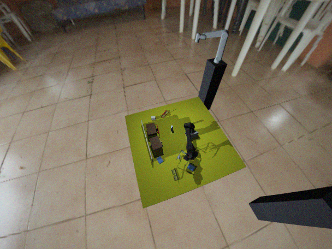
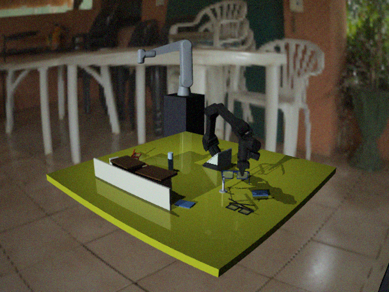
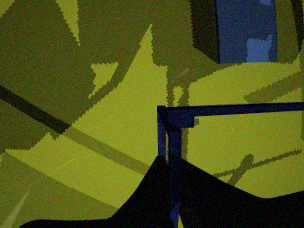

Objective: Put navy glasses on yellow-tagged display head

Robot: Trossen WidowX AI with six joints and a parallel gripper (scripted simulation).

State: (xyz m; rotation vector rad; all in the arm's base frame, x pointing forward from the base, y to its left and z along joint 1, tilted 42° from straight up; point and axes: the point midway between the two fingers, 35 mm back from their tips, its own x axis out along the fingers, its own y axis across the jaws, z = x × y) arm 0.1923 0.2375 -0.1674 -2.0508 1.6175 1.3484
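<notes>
Now: the grey post 110 mm ahead of my gripper tip, 40 mm to the right of it and 40 mm below it. Round my gripper tip: white panel (420 mm ahead, 410 mm to the right, 10 mm below).
</notes>
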